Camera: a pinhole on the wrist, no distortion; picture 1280 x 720 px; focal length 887.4 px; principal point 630.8 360.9 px. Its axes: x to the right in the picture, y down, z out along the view. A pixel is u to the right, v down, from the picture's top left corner.
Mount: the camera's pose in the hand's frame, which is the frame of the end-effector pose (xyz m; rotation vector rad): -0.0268 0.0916 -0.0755 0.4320 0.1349 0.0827
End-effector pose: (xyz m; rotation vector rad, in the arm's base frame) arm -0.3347 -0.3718 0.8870 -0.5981 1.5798 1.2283
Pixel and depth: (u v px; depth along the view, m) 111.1 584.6 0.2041
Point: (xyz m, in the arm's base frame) -0.2673 -0.2480 1.0140
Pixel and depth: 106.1 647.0 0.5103
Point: -0.0394 0.0241 1.1312
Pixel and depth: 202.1 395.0 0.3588
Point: -0.1179 -0.1725 0.9995
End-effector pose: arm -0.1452 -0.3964 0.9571 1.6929 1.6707 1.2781
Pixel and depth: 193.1 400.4 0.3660
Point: 0.0772 -0.4467 0.7246
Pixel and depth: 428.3 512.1 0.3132
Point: 0.0613 -0.3790 0.8306
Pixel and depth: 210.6 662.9 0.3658
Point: 0.1670 -0.4495 0.7853
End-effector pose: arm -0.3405 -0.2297 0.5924 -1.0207 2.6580 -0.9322
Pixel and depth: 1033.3 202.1 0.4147
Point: -0.3573 -0.5695 0.4909
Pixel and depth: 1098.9 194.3 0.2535
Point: -0.3878 -0.4060 0.5355
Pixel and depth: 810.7 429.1 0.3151
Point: -0.3256 -0.3932 0.4365
